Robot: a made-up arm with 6 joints.
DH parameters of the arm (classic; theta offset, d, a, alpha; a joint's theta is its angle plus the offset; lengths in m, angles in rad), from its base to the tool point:
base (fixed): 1.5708 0.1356 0 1.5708
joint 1: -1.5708 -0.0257 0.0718 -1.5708
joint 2: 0 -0.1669 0.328 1.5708
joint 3: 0 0.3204 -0.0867 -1.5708
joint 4: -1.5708 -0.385 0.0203 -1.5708
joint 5: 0 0.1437 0.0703 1.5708
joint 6: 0 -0.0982 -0.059 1.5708
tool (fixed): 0 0.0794 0 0
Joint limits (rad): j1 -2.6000..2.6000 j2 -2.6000..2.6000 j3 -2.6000..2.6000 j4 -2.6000..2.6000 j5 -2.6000..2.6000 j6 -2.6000..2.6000
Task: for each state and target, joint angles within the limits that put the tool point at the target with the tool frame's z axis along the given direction. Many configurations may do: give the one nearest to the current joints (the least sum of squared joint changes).
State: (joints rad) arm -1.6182 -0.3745 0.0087 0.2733 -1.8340 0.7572
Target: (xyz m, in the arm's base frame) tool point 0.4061 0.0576 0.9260 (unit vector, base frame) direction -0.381 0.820 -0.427
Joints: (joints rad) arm -2.4703 0.0430 0.6796 -0.5347 -1.1945 0.2466
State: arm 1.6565 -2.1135 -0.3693 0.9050 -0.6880 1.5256
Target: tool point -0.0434 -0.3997 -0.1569 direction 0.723 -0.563 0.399
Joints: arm 1.2384 -1.9676 -1.0259 1.0912 -1.1200 1.4204
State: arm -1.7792 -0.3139 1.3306 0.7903 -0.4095 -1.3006
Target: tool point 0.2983 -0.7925 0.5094 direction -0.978 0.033 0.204
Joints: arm -1.8890 -0.0856 1.4454 0.4057 0.0258 -1.7658
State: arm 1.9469 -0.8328 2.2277 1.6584 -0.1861 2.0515
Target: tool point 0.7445 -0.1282 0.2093 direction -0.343 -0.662 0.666
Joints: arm 2.1780 -1.3761 1.9749 1.2231 0.0259 1.8240
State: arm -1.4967 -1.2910 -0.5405 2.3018 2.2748 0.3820
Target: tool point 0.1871 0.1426 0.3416 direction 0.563 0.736 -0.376
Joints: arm -1.8020 -0.5690 -0.9470 1.4984 2.6000 0.3719
